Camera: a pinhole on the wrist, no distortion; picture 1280 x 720 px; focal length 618.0 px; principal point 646.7 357.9 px. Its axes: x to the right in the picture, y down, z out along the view. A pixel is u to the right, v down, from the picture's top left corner.
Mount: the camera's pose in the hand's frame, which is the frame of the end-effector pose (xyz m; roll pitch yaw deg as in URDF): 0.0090 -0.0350 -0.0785 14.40 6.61 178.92
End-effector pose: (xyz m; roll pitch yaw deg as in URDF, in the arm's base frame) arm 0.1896 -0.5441 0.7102 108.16 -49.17 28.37
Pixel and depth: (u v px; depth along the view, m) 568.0 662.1 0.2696
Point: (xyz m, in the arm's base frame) 0.3844 -0.6397 0.6120
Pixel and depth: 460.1 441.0 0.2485
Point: 0.3416 -0.6514 0.7120
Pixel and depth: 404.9 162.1 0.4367
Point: 0.3855 -0.8643 0.8759
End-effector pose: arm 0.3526 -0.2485 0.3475 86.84 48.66 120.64
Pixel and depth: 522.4 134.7 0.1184
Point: 0.3530 -0.1990 0.3555
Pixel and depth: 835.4 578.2 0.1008
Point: 0.4029 -0.2820 0.3449
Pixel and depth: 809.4 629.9 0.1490
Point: 0.4592 -0.2719 0.3472
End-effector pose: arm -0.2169 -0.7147 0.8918 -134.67 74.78 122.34
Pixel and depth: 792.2 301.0 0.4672
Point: -0.1579 -1.1048 0.9471
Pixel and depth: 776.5 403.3 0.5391
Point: -0.2365 -1.1805 0.9564
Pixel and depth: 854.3 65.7 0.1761
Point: -0.1356 -0.8082 0.9255
